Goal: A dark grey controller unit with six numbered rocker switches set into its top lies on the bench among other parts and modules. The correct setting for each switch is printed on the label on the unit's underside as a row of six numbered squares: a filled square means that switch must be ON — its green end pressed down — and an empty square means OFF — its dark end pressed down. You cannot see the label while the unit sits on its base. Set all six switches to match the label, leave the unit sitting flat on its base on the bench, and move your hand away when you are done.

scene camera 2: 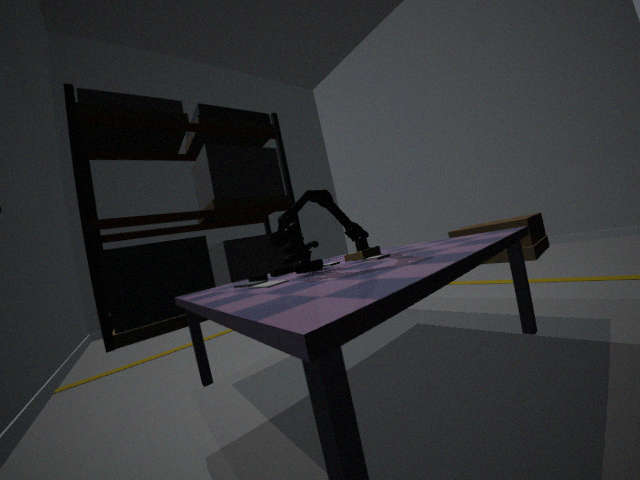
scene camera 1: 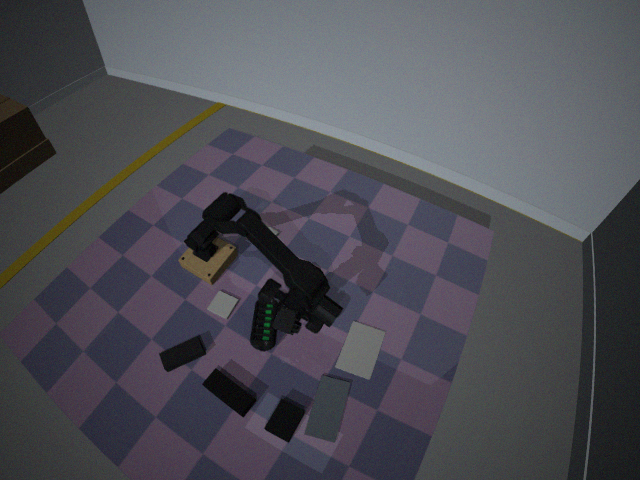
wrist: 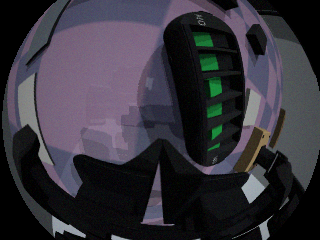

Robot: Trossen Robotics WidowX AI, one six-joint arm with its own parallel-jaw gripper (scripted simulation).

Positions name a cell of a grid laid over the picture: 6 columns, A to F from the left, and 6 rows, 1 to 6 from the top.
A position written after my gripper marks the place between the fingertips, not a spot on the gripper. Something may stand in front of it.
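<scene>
Scene camera 1 shows my gripper (scene camera 1: C4), shut and holding nothing, and a grey plate (scene camera 1: D6). The wrist view shows the gripper (wrist: D4) as well.
</scene>
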